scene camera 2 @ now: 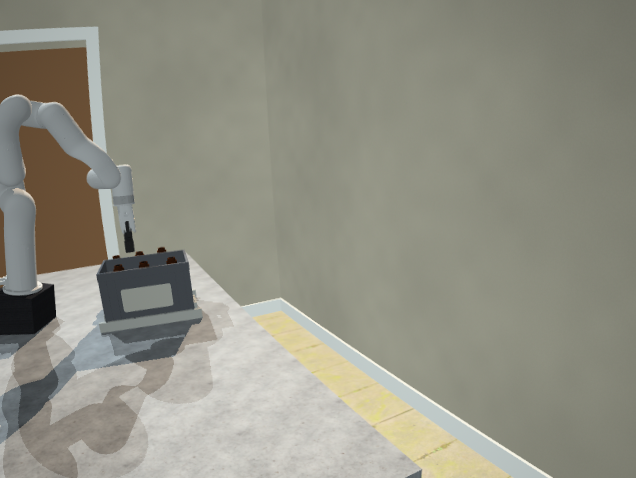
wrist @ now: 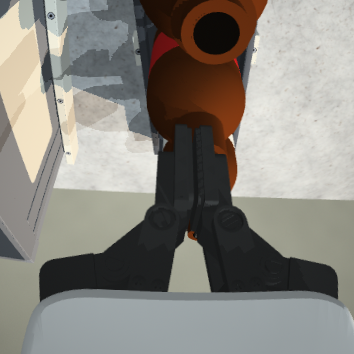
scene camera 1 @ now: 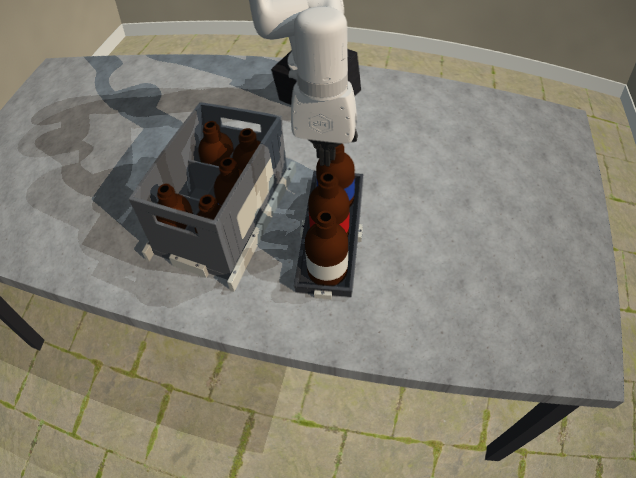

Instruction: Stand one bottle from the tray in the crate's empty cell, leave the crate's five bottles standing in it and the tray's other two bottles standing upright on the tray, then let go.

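Pixels of known places: gripper, fingertip midpoint: (scene camera 2: 130, 252) (wrist: 189, 145) (scene camera 1: 326, 160); arm's base, origin of the base link: (scene camera 2: 22, 288).
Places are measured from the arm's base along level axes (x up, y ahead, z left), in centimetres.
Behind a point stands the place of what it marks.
Observation:
My gripper (scene camera 1: 325, 160) @[x 4.2, y 38.0, z 7.7 cm] (scene camera 2: 129, 250) @[x 4.2, y 38.0, z 7.7 cm] (wrist: 189, 145) @[x 4.2, y 38.0, z 7.7 cm] is shut and empty. In scene camera 1 its fingertips overlap the neck area of the blue-label bottle (scene camera 1: 342, 168) @[x -0.9, y 34.9, z 10.2 cm] (wrist: 252, 9) @[x 2.5, y 32.2, z 10.1 cm]. The red-label bottle (scene camera 1: 328, 201) @[x -0.4, y 43.4, z 8.6 cm] (wrist: 197, 90) @[x -0.9, y 38.6, z 8.3 cm] and the white-label bottle (scene camera 1: 326, 246) @[x -0.9, y 52.4, z 9.4 cm] (wrist: 230, 162) @[x -2.4, y 47.5, z 11.7 cm] stand in line with it on the black tray (scene camera 1: 339, 291) @[x -10.9, y 54.8, z 11.8 cm] (wrist: 144, 75) @[x -10.0, y 43.4, z 3.8 cm]. All three are upright. In the wrist view the fingers hide the red-label bottle's mouth. The grey crate (scene camera 1: 185, 246) @[x -5.3, y 52.4, z -16.4 cm] (scene camera 2: 110, 298) @[x -2.7, y 26.4, z -20.8 cm] (wrist: 20, 220) @[x 3.3, y 48.0, z -6.5 cm] holds five upright brown bottles. Its empty cell is the middle one of the left row in scene camera 1.
Pale strips (scene camera 1: 244, 259) @[x -9.8, y 50.9, z -6.1 cm] lie along the crate's foot, and small pale blocks (scene camera 1: 322, 294) @[x -11.1, y 55.7, z 8.9 cm] sit against the tray. The crate's high walls stand left of the tray in scene camera 1, with a narrow strip of grey table (scene camera 1: 462, 231) @[x -12.5, y 37.8, z 34.9 cm] between them. The black base (scene camera 1: 281, 84) @[x -5.6, y 3.5, z -7.7 cm] is behind.

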